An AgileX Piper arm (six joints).
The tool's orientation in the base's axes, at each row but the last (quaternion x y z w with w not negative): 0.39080 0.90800 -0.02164 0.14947; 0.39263 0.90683 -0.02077 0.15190; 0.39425 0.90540 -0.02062 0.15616; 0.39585 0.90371 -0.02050 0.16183; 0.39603 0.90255 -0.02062 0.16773; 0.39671 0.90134 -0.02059 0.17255; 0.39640 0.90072 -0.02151 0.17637; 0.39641 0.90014 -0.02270 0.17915; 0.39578 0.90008 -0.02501 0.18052
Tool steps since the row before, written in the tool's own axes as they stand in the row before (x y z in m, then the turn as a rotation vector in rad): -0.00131 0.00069 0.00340 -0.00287 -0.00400 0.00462; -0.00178 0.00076 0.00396 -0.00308 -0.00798 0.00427; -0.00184 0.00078 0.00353 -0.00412 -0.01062 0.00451; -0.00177 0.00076 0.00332 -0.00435 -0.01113 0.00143; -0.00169 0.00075 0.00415 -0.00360 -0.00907 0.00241; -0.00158 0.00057 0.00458 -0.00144 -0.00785 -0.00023; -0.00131 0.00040 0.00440 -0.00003 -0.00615 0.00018; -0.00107 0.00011 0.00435 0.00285 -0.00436 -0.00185; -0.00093 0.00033 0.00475 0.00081 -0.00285 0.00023
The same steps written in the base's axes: 0.00221 -0.00097 -0.00281 0.00018 -0.00551 -0.00389; 0.00272 -0.00135 -0.00319 -0.00264 -0.00836 -0.00382; 0.00268 -0.00133 -0.00274 -0.00381 -0.01095 -0.00397; 0.00259 -0.00128 -0.00253 -0.00488 -0.01095 -0.00102; 0.00279 -0.00139 -0.00330 -0.00359 -0.00918 -0.00199; 0.00275 -0.00153 -0.00373 -0.00484 -0.00635 -0.00010; 0.00243 -0.00144 -0.00364 -0.00437 -0.00426 -0.00078; 0.00207 -0.00148 -0.00369 -0.00548 -0.00064 0.00032; 0.00227 -0.00132 -0.00408 -0.00249 -0.00143 -0.00077
